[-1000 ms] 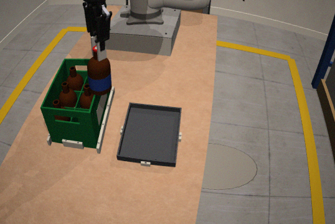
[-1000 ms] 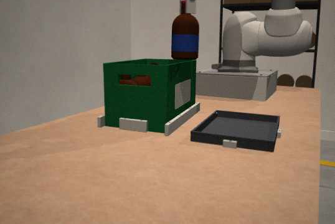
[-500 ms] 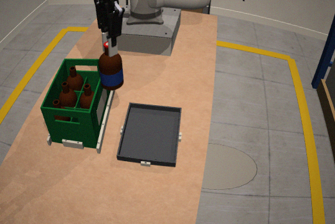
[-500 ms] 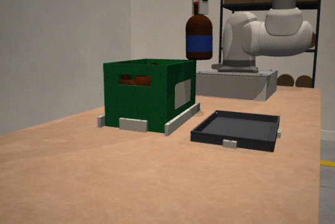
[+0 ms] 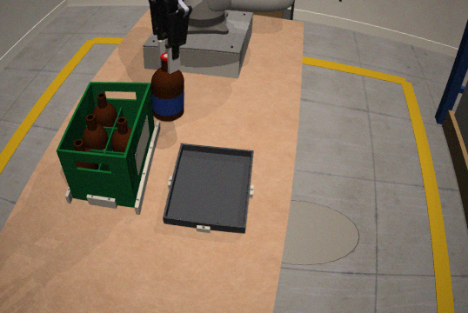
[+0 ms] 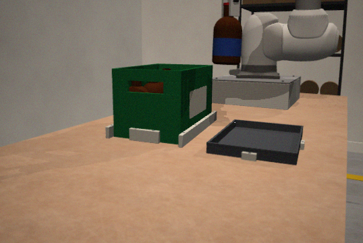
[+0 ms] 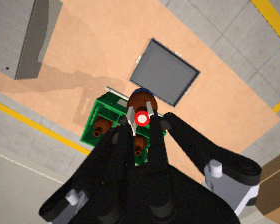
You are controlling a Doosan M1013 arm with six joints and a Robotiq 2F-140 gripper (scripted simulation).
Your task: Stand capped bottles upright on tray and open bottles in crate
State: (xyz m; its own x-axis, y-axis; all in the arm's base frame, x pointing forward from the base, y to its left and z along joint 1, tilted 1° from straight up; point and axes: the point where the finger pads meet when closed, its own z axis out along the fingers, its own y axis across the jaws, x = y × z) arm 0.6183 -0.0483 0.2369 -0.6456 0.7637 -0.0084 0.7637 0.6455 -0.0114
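The bottle is 80 mm below my hand and 10 mm to the right of it. From my hand the other things lie so: crate (260 mm below, 170 mm to the right); dark grey tray (330 mm below, 90 mm to the left, 70 mm ahead).
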